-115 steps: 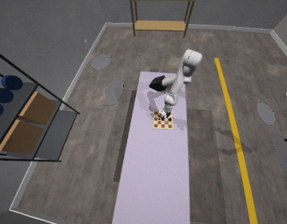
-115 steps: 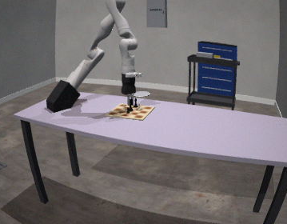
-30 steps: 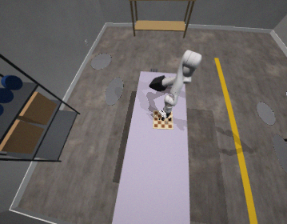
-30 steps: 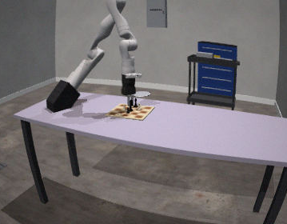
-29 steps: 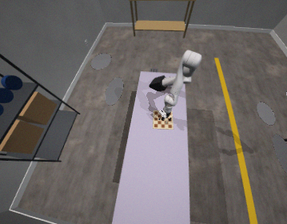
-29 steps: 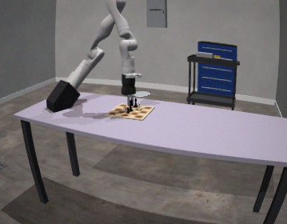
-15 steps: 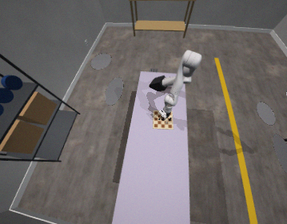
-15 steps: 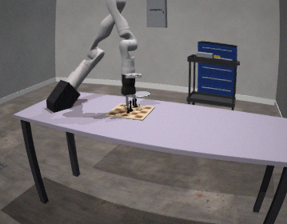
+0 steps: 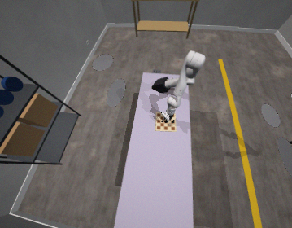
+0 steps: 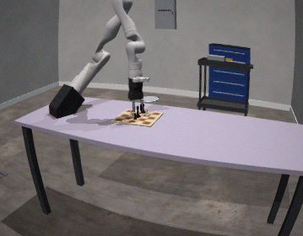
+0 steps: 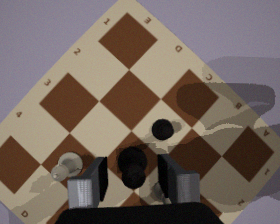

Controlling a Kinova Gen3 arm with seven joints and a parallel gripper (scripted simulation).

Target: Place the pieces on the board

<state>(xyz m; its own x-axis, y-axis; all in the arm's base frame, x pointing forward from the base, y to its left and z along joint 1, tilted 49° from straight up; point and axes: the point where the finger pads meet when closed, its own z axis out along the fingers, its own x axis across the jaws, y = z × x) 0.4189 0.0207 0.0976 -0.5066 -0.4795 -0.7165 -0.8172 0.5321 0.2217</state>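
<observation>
Right now my hand is 1 cm above the black king. Round my hand: white pawn 4 cm behind, 3 cm below, 1 cm to the right; chessboard 5 cm below; black pawn 4 cm to the right, 3 cm below, 1 cm ahead.
</observation>
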